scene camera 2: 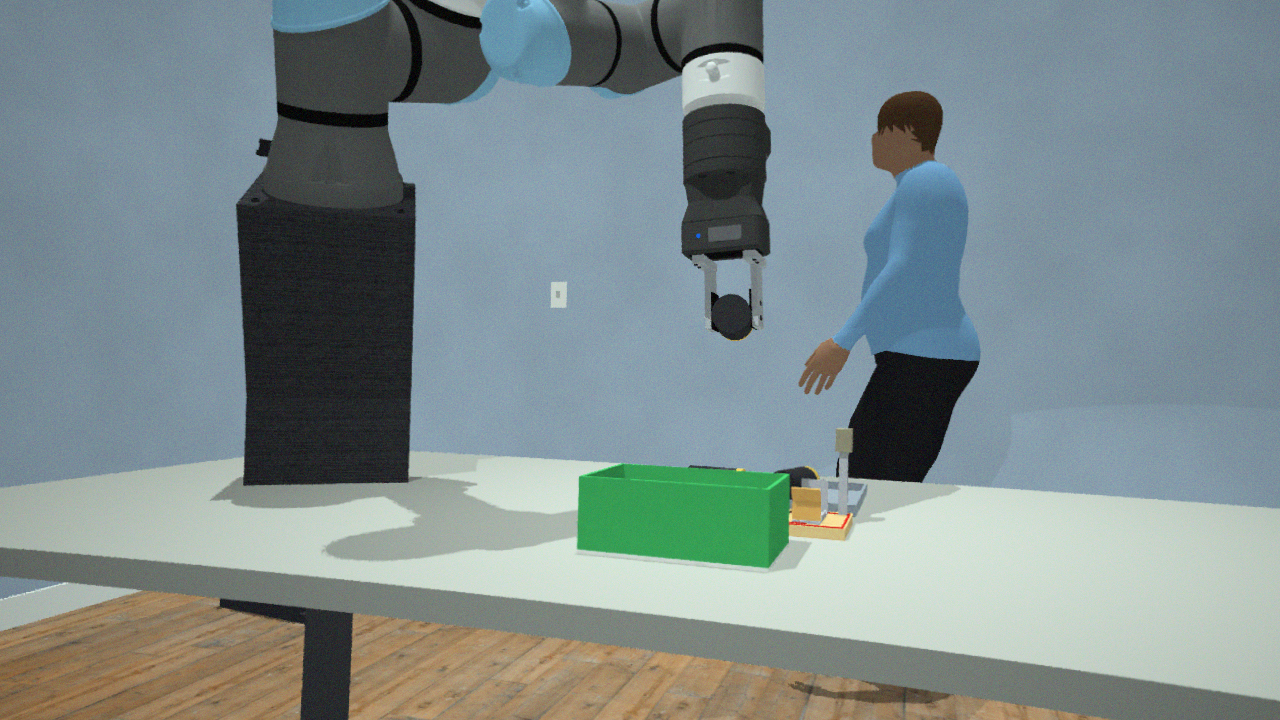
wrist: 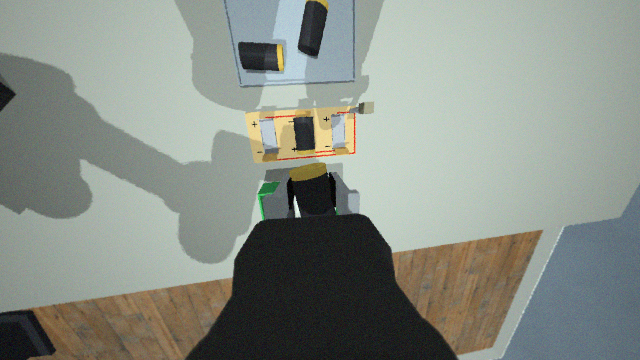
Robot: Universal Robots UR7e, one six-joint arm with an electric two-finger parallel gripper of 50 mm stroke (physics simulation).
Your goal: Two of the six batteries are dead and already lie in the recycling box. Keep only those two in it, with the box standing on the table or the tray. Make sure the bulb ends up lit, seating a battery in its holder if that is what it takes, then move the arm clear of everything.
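Seen in the pictures: gripper, fingertip midpoint: (scene camera 2: pixel 734 329) (wrist: pixel 311 183); arm's base, origin of the base link: (scene camera 2: pixel 335 192).
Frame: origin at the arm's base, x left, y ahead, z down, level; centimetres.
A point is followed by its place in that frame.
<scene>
My gripper (scene camera 2: pixel 733 313) @(x 1.0, y 50.2, z 16.0 cm) (wrist: pixel 311 183) @(x 1.0, y 50.2, z 16.0 cm) is shut on a black battery (scene camera 2: pixel 732 320) @(x -3.1, y 51.6, z 15.4 cm) (wrist: pixel 314 199) @(x 0.5, y 50.3, z 13.3 cm) with a gold end, high above the table. The green recycling box (scene camera 2: pixel 675 523) @(x -14.4, y 51.9, z 31.4 cm) (wrist: pixel 268 188) @(x -5.6, y 43.9, z 30.7 cm) stands on the table; its inside is hidden. The tan holder board (scene camera 2: pixel 820 531) @(x 1.4, y 58.5, z 33.7 cm) (wrist: pixel 251 142) @(x 2.3, y 40.4, z 33.3 cm) lies beyond it. A battery (wrist: pixel 304 133) @(x 5.0, y 49.8, z 29.7 cm) sits in its middle bay, gold end at the plus mark; the two outer bays are empty. The bulb block (scene camera 2: pixel 844 440) @(x 8.8, y 58.6, z 26.2 cm) (wrist: pixel 366 107) @(x 9.5, y 58.0, z 25.1 cm) on its post looks dull, with no glow. Two batteries (wrist: pixel 261 56) @(x 15.3, y 42.8, z 30.6 cm) (wrist: pixel 313 29) @(x 19.7, y 50.1, z 30.6 cm) lie in the blue-grey tray (wrist: pixel 240 20) @(x 20.6, y 39.1, z 34.0 cm).
The table (scene camera 2: pixel 1029 591) @(x -7.6, y 75.4, z 34.3 cm) (wrist: pixel 475 125) @(x 9.8, y 86.7, z 34.3 cm) carries the arm's dark pedestal (scene camera 2: pixel 326 340) @(x -2.1, y 1.3, z 17.5 cm) at the left in the scene view. A person (scene camera 2: pixel 921 250) stands behind the table. The bulb post (scene camera 2: pixel 842 483) @(x 9.1, y 58.4, z 30.3 cm) rises from the board near the tray.
</scene>
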